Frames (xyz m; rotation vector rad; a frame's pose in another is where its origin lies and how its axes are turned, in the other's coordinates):
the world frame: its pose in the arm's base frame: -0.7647 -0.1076 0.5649 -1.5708 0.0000 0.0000
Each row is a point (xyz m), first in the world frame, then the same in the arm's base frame.
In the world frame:
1: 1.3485 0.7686 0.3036
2: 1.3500 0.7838 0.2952
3: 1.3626 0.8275 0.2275
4: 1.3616 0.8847 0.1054
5: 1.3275 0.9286 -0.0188
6: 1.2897 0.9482 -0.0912
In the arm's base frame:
1: 0.5838 0.1960 -0.2037
2: 0.5853 0.1876 -0.2189
3: 0.5979 0.1199 -0.2626
4: 0.5969 -0.0022 -0.3198
5: 0.5628 -0.1264 -0.3637
6: 0.5250 -0.1988 -0.3833

